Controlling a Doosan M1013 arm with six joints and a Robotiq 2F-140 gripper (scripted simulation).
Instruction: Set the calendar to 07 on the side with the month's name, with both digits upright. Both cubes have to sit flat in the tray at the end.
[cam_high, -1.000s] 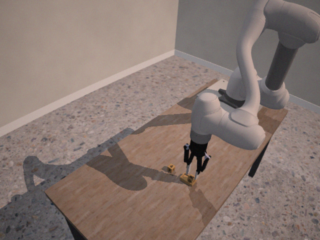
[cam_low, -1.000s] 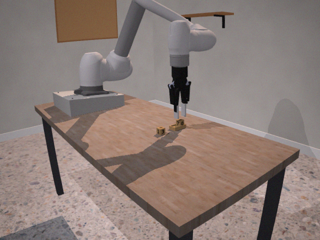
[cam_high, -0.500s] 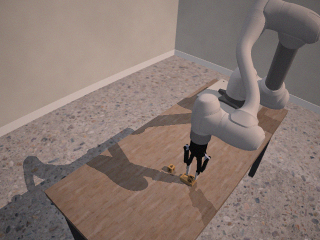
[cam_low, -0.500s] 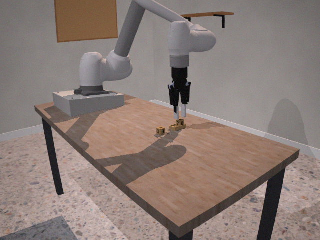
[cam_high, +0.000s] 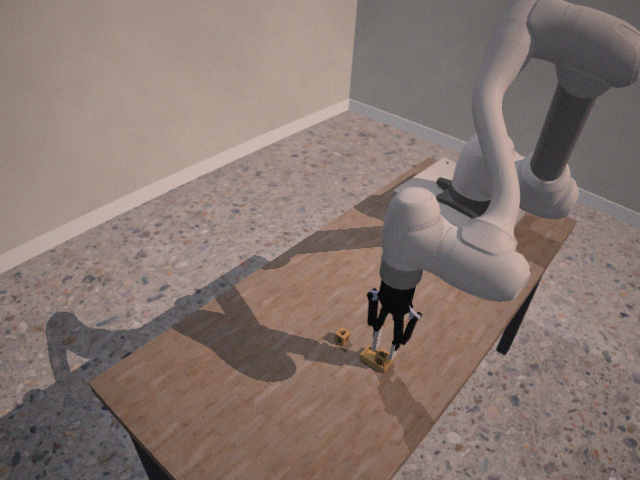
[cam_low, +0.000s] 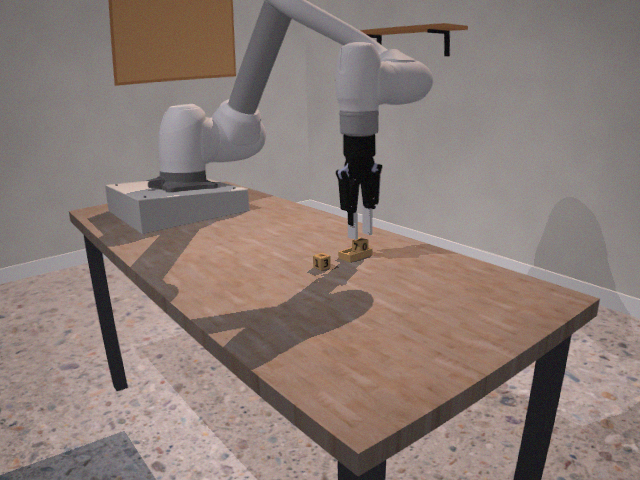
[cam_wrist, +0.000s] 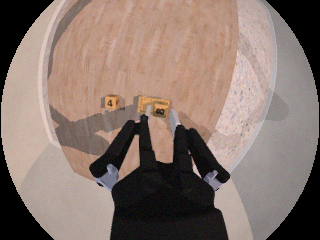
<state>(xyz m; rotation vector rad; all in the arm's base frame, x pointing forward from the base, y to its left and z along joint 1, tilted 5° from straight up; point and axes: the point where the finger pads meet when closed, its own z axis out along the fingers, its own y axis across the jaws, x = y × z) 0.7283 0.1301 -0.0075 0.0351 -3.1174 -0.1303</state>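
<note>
The tray lies 20 mm to the right of my hand and 70 mm below it.
</note>
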